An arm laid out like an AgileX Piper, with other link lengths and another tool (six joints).
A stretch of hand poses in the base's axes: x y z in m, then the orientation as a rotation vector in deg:
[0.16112 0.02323 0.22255 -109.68 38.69 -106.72]
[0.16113 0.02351 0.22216 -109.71 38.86 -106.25]
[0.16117 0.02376 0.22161 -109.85 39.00 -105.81]
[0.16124 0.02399 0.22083 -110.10 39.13 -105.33]
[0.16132 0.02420 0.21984 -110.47 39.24 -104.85]
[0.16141 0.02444 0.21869 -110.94 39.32 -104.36]
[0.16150 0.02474 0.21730 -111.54 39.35 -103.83]
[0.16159 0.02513 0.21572 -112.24 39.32 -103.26]
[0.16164 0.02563 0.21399 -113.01 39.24 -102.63]
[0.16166 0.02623 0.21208 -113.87 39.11 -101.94]
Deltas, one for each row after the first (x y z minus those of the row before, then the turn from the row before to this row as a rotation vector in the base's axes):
[0.00001 0.00028 -0.00039 0.31 0.21 0.14]
[0.00004 0.00025 -0.00055 0.22 0.27 0.11]
[0.00007 0.00023 -0.00078 0.18 0.35 0.11]
[0.00008 0.00021 -0.00099 0.10 0.42 0.10]
[0.00009 0.00024 -0.00115 0.04 0.48 0.10]
[0.00009 0.00030 -0.00139 -0.03 0.56 0.12]
[0.00009 0.00039 -0.00158 -0.08 0.63 0.15]
[0.00005 0.00050 -0.00173 -0.11 0.68 0.19]
[0.00002 0.00060 -0.00191 -0.14 0.75 0.23]

